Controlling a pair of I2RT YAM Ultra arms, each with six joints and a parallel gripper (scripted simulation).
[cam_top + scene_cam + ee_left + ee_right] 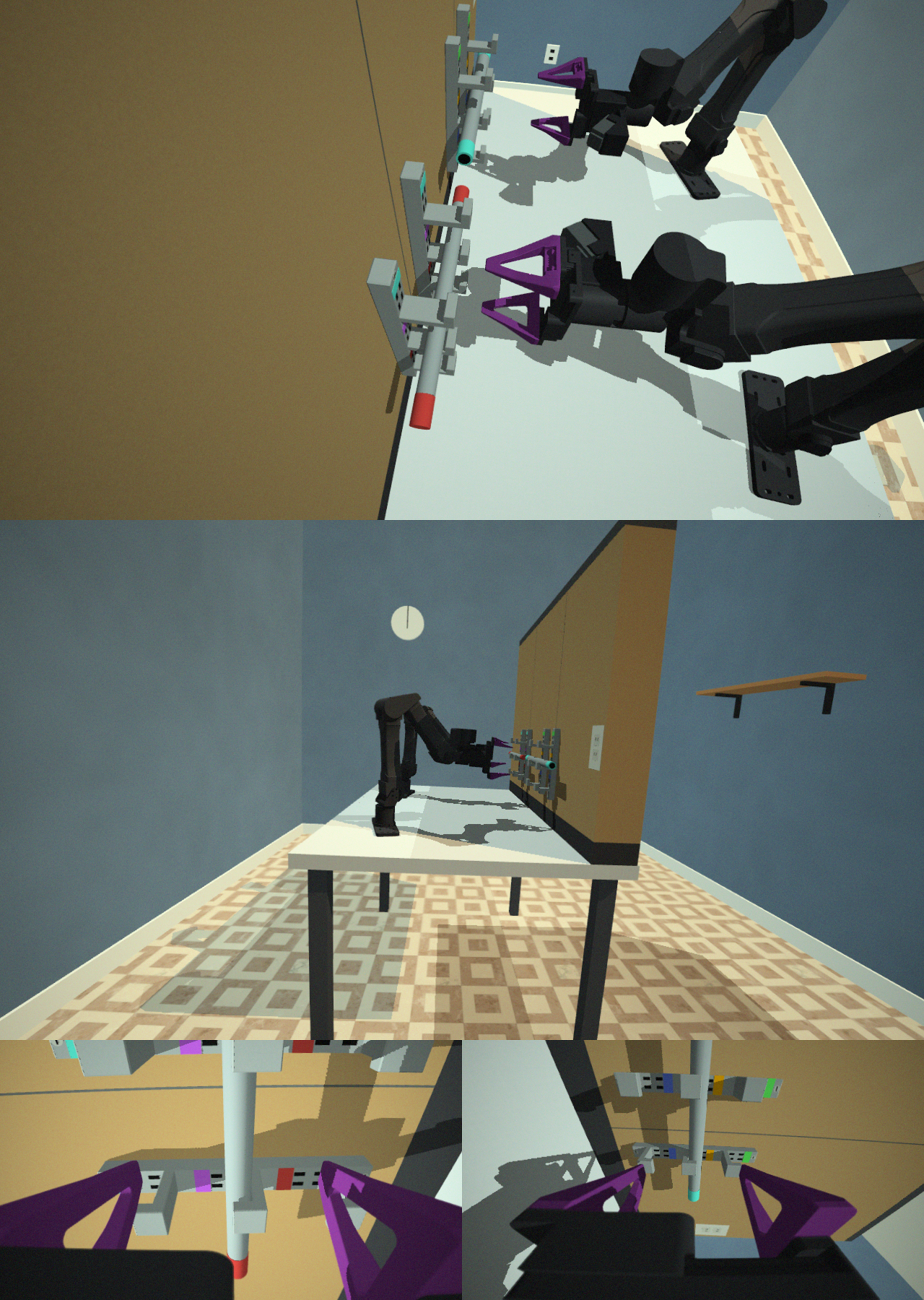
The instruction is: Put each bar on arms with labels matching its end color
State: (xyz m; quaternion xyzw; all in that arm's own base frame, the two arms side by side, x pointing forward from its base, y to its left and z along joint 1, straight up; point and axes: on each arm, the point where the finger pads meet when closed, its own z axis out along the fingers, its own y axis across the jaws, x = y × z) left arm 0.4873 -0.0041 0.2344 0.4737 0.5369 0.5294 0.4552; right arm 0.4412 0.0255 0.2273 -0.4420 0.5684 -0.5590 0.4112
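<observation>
Now: the red-ended bar 50 mm ahead of my left hand and 10 mm below it. The rest, counted from my left hand: white wall socket (770 mm to the right, 90 mm ahead, 70 mm above); then brown wall panel (220 mm to the right, 190 mm above, 160 mm ahead); then cyan-ended bar (390 mm to the right, 50 mm ahead).
</observation>
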